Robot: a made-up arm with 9 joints. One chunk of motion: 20 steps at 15 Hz.
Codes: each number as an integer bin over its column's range. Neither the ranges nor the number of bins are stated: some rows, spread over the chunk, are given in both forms.
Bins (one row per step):
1: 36 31 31 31 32 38 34 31 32
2: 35 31 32 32 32 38 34 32 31
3: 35 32 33 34 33 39 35 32 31
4: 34 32 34 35 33 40 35 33 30
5: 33 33 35 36 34 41 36 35 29
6: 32 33 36 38 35 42 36 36 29
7: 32 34 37 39 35 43 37 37 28
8: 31 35 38 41 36 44 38 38 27
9: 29 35 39 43 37 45 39 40 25
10: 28 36 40 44 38 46 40 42 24
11: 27 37 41 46 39 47 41 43 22
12: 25 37 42 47 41 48 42 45 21
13: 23 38 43 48 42 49 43 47 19
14: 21 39 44 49 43 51 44 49 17
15: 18 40 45 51 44 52 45 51 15
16: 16 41 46 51 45 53 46 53 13
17: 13 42 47 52 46 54 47 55 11
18: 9 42 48 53 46 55 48 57 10
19: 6 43 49 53 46 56 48 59 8
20: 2 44 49 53 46 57 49 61 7
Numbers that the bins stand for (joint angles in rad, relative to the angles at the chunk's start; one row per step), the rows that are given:
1: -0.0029 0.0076 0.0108 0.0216 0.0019 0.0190 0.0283 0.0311 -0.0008
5: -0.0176 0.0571 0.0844 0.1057 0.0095 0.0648 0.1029 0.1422 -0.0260
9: -0.0373 0.1067 0.1581 0.2235 0.0210 0.1257 0.2148 0.2811 -0.0597
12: -0.0570 0.1562 0.2133 0.2908 0.0362 0.1714 0.3267 0.4200 -0.0933
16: -0.1013 0.2552 0.2870 0.3581 0.0514 0.2476 0.4759 0.6422 -0.1606
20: -0.1702 0.3295 0.3422 0.3917 0.0552 0.3086 0.5878 0.8644 -0.2111
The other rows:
2: -0.0078 0.0076 0.0292 0.0384 0.0019 0.0190 0.0283 0.0589 -0.0092
3: -0.0078 0.0324 0.0476 0.0721 0.0057 0.0343 0.0656 0.0589 -0.0092
4: -0.0127 0.0324 0.0660 0.0889 0.0057 0.0495 0.0656 0.0867 -0.0176
6: -0.0225 0.0571 0.1029 0.1394 0.0133 0.0800 0.1029 0.1700 -0.0260
7: -0.0225 0.0819 0.1213 0.1562 0.0133 0.0952 0.1402 0.1978 -0.0344
8: -0.0275 0.1067 0.1397 0.1898 0.0171 0.1105 0.1775 0.2256 -0.0429
10: -0.0422 0.1314 0.1765 0.2403 0.0248 0.1410 0.2521 0.3367 -0.0681
11: -0.0471 0.1562 0.1949 0.2740 0.0286 0.1562 0.2894 0.3644 -0.0849
13: -0.0668 0.1810 0.2317 0.3076 0.0400 0.1867 0.3640 0.4756 -0.1102
14: -0.0767 0.2057 0.2502 0.3244 0.0438 0.2171 0.4013 0.5311 -0.1270
15: -0.0914 0.2305 0.2686 0.3581 0.0476 0.2324 0.4386 0.5867 -0.1438
17: -0.1160 0.2800 0.3054 0.3749 0.0552 0.2629 0.5132 0.6978 -0.1775
18: -0.1357 0.2800 0.3238 0.3917 0.0552 0.2781 0.5505 0.7533 -0.1859
19: -0.1505 0.3048 0.3422 0.3917 0.0552 0.2933 0.5505 0.8089 -0.2027

